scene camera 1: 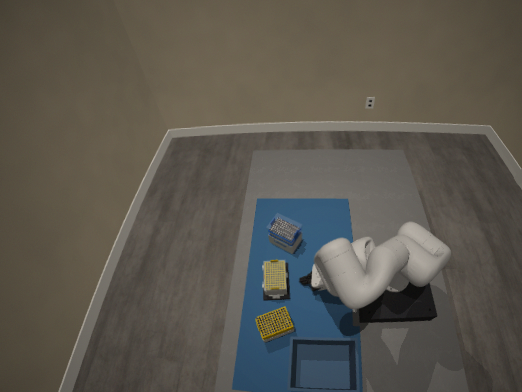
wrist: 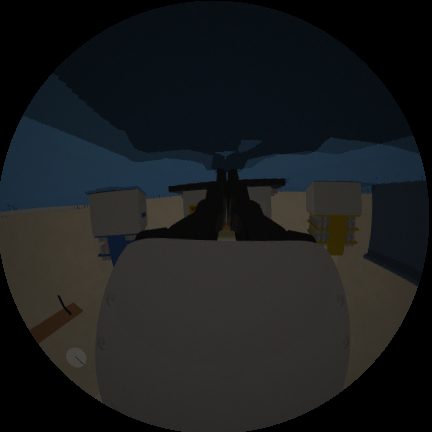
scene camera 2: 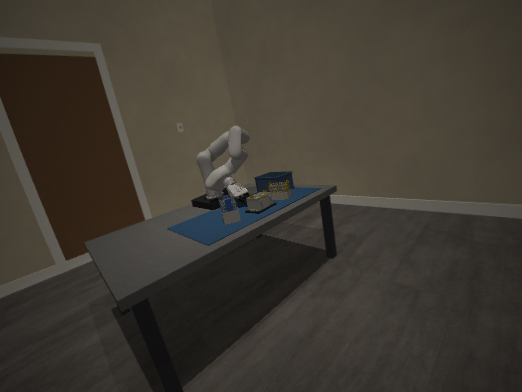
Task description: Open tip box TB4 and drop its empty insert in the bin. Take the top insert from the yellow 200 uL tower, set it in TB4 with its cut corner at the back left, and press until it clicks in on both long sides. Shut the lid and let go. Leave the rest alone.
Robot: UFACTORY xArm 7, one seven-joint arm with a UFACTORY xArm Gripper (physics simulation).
Labels:
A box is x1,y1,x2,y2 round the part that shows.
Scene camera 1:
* blue-and-white tip tower: 285,233 [266,213,301,253], on a mat

